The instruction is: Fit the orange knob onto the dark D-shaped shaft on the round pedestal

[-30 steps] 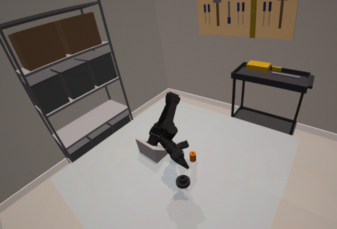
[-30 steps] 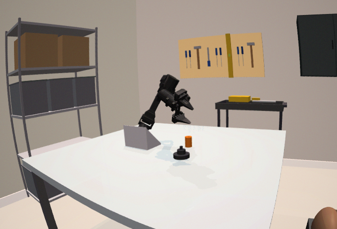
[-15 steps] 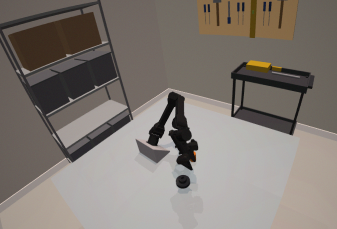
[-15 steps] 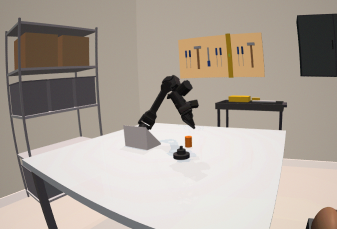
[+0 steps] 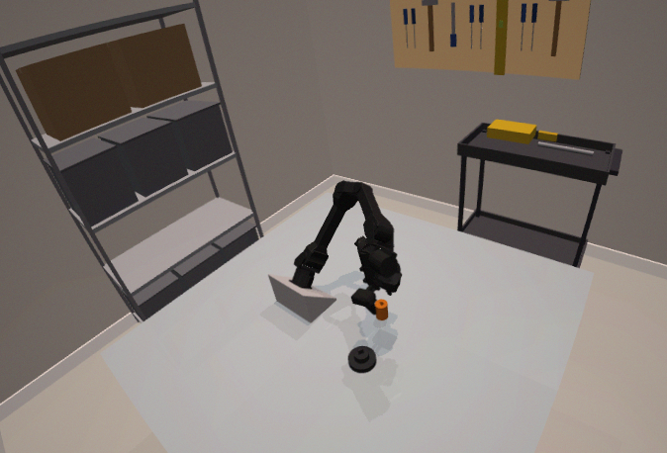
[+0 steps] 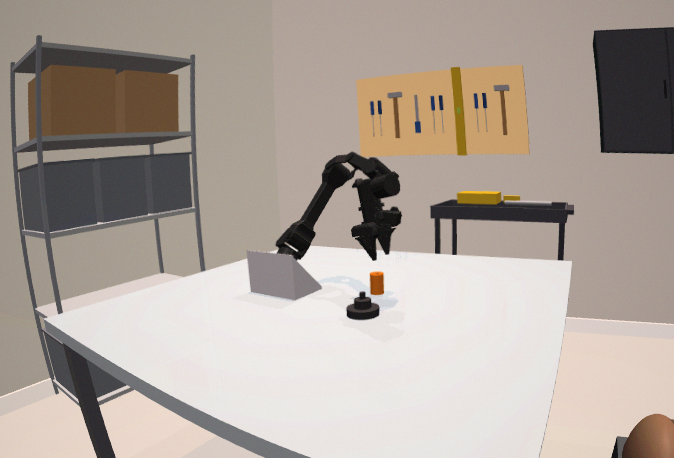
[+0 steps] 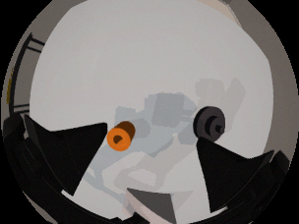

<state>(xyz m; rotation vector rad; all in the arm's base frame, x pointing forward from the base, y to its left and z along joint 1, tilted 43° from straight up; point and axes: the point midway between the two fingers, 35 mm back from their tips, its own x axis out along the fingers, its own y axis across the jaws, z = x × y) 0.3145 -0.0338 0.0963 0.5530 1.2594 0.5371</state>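
My gripper tip is 9 cm above the orange knob, 5 cm to the right of it and 4 cm past it. The rest, counted from my gripper tip: dark round pedestal 13 cm to the right, 9 cm below, 1 cm ahead.
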